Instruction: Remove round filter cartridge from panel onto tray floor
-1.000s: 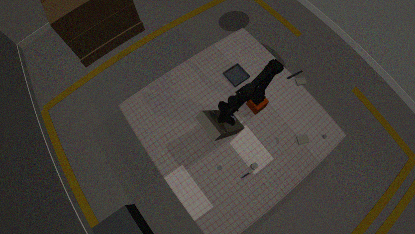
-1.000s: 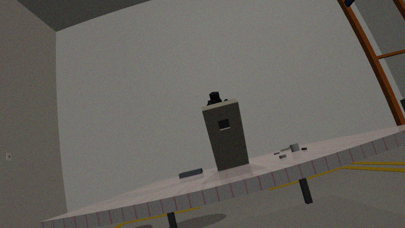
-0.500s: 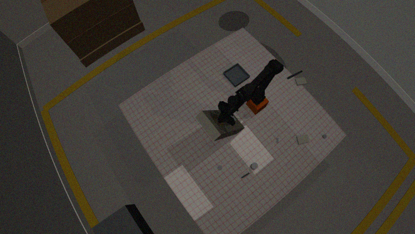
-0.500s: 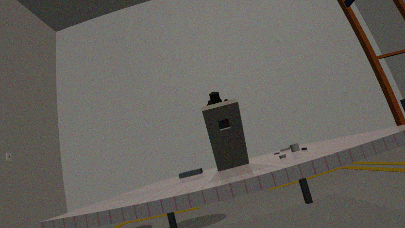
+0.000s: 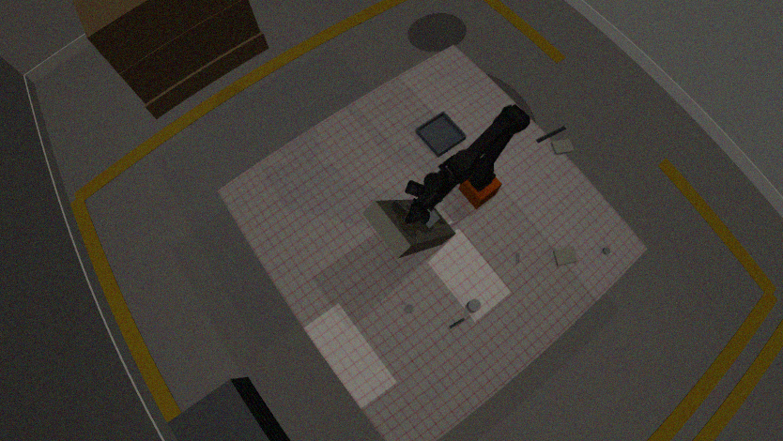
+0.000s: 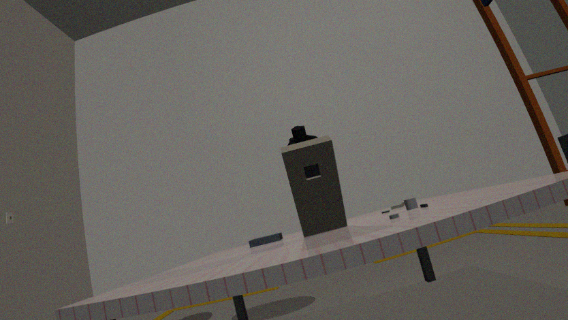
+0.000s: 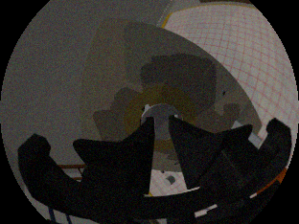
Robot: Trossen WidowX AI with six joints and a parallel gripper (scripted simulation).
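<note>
The round filter cartridge is 1 cm ahead of my gripper tip and 1 cm below it. The rest, counted from my gripper tip: dark bar (2 cm ahead, 36 cm to the left, 25 cm below); service panel (4 cm behind, 8 cm below); tray (42 cm behind, 28 cm to the right, 24 cm below).
</note>
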